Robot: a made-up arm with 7 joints.
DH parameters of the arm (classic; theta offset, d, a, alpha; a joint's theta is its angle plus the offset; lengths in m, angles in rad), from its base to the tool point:
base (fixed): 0 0 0 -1.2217
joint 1: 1.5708 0 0 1.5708
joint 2: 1.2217 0 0 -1.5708
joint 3: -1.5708 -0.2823 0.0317 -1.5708
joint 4: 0 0 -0.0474 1.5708
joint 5: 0 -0.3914 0 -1.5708
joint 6: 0 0 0 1.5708
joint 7: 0 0 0 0
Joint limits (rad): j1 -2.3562..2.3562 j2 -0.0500..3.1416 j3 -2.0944..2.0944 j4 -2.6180..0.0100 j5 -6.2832..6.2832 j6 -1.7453..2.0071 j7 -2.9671..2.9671
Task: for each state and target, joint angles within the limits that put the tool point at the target. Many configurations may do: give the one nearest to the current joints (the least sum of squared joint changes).
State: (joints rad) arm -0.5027 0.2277 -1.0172 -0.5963 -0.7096 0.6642 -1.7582
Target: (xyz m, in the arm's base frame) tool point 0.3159 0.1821 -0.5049
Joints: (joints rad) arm -0.2125 0.8588 -0.9772 -1.0589 -0.7096 0.6642 -1.7582
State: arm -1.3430 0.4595 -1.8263 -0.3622 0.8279 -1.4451 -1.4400
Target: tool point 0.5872 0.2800 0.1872
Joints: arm -1.7164 0.8887 -1.8150 -0.1024 0.8279 -1.4451 -1.4400
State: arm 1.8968 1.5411 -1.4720 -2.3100 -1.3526 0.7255 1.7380
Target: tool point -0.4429 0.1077 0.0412
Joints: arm 1.7783 1.7378 -1.3539 -1.9225 -1.3526 0.7255 1.7380
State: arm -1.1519 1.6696 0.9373 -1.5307 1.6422 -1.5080 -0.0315
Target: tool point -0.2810 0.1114 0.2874
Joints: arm -1.3446 1.7118 1.1463 -2.0844 1.6422 -1.5080 -0.0315
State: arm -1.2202 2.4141 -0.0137 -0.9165 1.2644 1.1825 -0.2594
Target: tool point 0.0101 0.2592 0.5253
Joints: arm -1.2785 2.3279 -0.1765 -1.3047 1.2644 1.1825 -0.2594
